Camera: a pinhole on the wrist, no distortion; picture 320 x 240 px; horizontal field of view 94.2 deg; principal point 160.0 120.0 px. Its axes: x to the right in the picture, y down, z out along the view. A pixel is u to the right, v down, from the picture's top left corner.
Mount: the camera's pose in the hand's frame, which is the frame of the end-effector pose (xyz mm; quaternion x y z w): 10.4 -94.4 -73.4 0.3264 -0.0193 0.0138 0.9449
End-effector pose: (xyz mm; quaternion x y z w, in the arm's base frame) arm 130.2 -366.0 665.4 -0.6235 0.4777 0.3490 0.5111
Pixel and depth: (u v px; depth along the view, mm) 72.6 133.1 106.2
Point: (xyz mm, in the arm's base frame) 260.5 -336.9 760.0
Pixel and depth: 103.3 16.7 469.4
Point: 696.8 -228.1 996.4
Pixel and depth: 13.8 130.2 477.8
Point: 356.6 47.2 1144.5
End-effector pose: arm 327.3 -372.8 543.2 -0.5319 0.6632 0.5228 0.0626
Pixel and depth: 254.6 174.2 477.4
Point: 193.2 -211.5 11.3
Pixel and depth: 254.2 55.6 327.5
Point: 498.3 -383.6 104.9
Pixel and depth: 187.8 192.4 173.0
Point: 361.3 -291.7 385.0
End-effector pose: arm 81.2 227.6 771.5 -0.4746 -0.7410 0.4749 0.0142
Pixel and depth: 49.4 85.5 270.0
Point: -70.6 -6.1 1030.0
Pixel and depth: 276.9 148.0 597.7
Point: -655.0 184.0 571.3
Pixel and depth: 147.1 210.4 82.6
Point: -1.8 201.2 835.8
